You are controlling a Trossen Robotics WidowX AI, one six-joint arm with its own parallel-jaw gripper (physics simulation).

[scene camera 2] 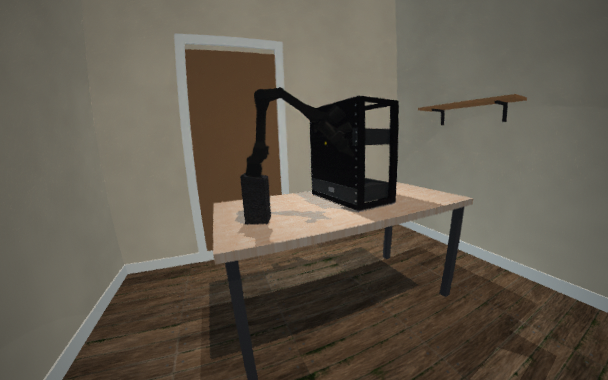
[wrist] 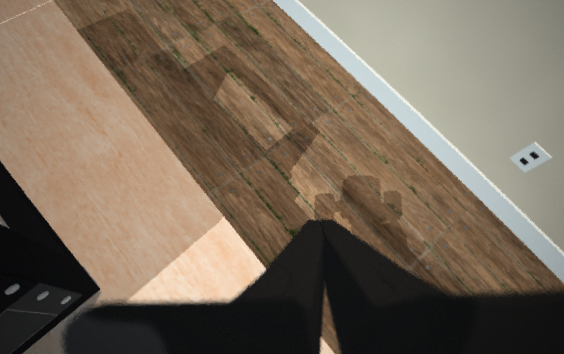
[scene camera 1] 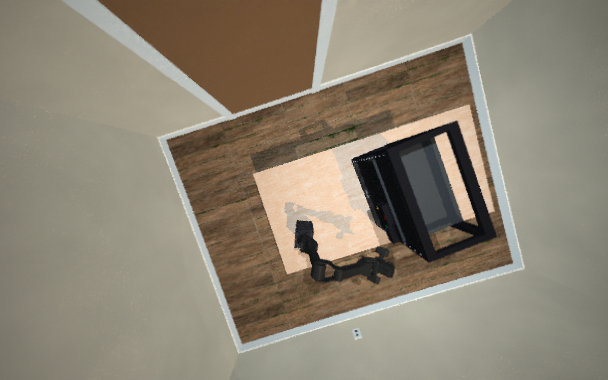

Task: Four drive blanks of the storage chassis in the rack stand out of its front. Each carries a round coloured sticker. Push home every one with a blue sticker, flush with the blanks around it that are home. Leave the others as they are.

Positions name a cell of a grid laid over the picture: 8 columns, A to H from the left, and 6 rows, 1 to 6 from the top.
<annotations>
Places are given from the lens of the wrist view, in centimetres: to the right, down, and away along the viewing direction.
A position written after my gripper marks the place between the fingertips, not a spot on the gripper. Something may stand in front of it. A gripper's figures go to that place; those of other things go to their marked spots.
my gripper (wrist: E4): 1, 2, 11
black rack (wrist: A5): -19, 9, 27
</annotations>
